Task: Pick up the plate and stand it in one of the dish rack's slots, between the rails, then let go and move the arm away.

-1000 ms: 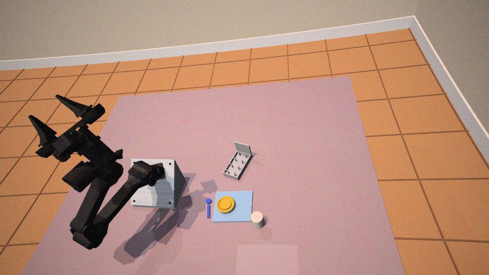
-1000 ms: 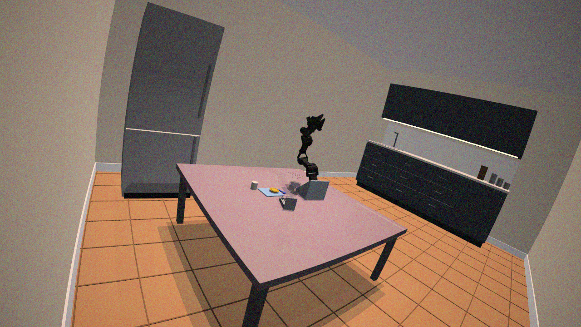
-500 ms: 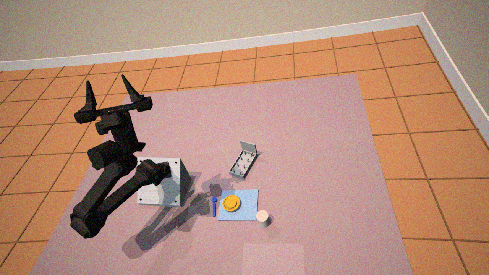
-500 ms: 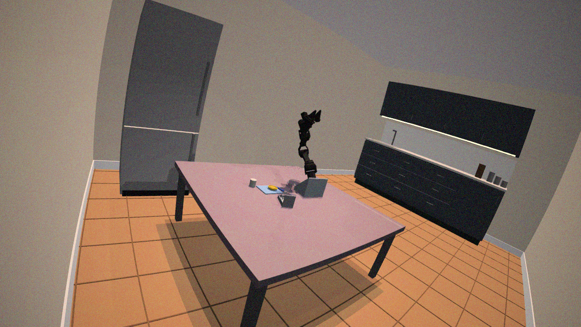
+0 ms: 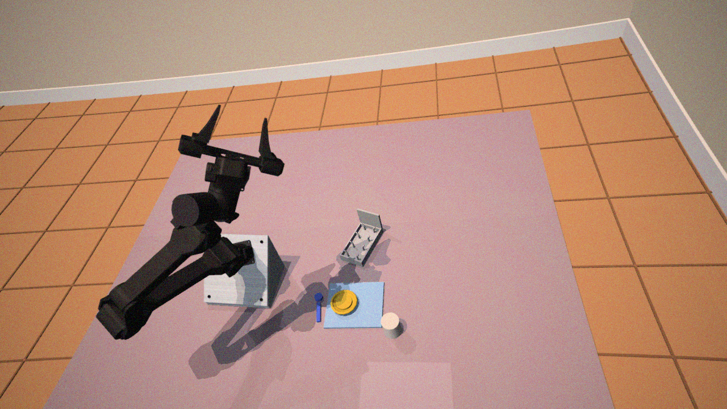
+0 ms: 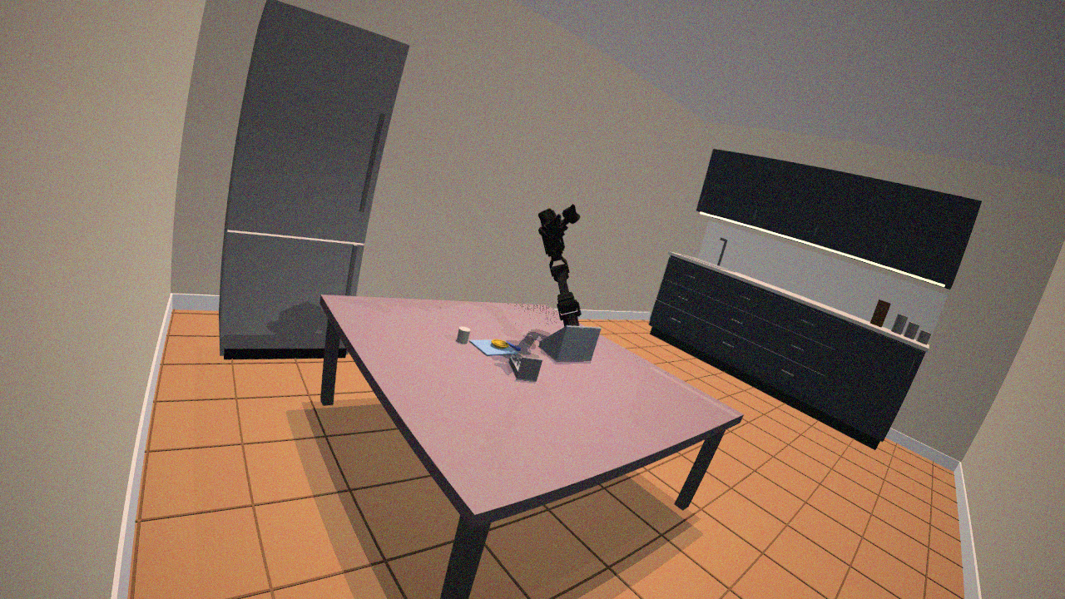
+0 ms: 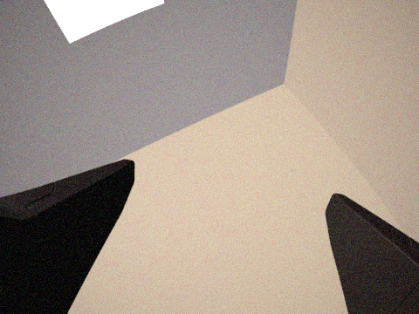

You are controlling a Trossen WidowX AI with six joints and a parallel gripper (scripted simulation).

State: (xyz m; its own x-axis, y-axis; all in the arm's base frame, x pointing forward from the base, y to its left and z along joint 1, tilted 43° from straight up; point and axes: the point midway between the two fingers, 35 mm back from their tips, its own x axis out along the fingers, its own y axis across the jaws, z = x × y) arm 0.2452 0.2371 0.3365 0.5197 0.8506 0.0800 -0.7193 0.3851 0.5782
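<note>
My gripper tip is 56 cm above the yellow plate, 9 cm to the left of it and 7 cm short of it. The rest, counted from my gripper tip: white cup: 56 cm below, 20 cm ahead, 17 cm to the right; blue spoon: 58 cm below, 8 cm to the right; grey dish rack: 56 cm below, 12 cm ahead, 11 cm to the left.
</note>
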